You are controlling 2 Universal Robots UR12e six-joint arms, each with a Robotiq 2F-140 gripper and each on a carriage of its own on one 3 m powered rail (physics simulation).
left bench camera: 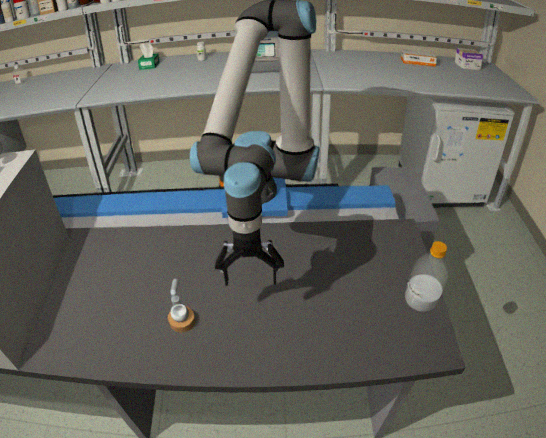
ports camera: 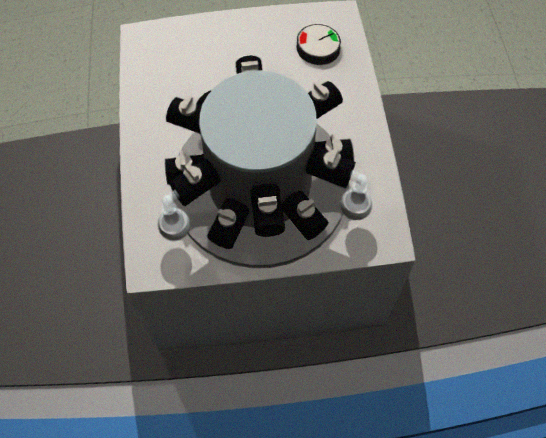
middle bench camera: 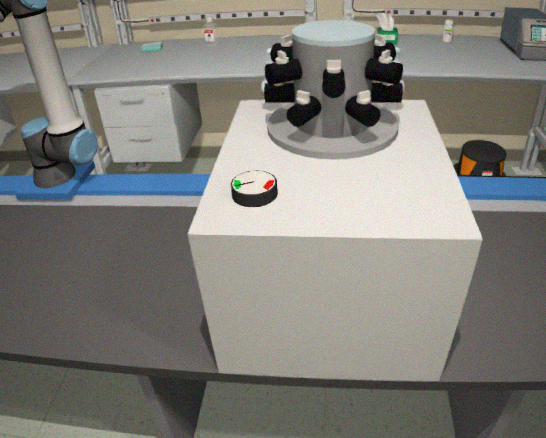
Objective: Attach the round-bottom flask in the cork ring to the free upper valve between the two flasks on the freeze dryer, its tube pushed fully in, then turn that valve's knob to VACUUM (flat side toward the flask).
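Note:
The round-bottom flask (left bench camera: 179, 312) sits in the cork ring (left bench camera: 182, 323) on the bench in the left bench camera, its bent glass tube (left bench camera: 174, 287) pointing up and back. My left gripper (left bench camera: 250, 283) is open and empty, fingers pointing down, behind and to the picture's right of the flask. The freeze dryer's drum (middle bench camera: 333, 50) (ports camera: 258, 120) carries black valves with pale knobs. In the ports camera, two flasks (ports camera: 173, 222) (ports camera: 356, 201) hang at the sides, and the upper valve (ports camera: 267, 212) between them bears no flask; its knob (ports camera: 267, 202) lies crosswise. My right gripper is out of view.
A large bottle with orange cap (left bench camera: 425, 285) stands at the bench's right end. The white housing (middle bench camera: 335, 300) (ports camera: 145, 60) carries a round gauge (middle bench camera: 254, 187) (ports camera: 319, 44). The blue rail (left bench camera: 150, 201) runs behind the bench. Part of my right arm (middle bench camera: 50, 75) shows at the picture's left.

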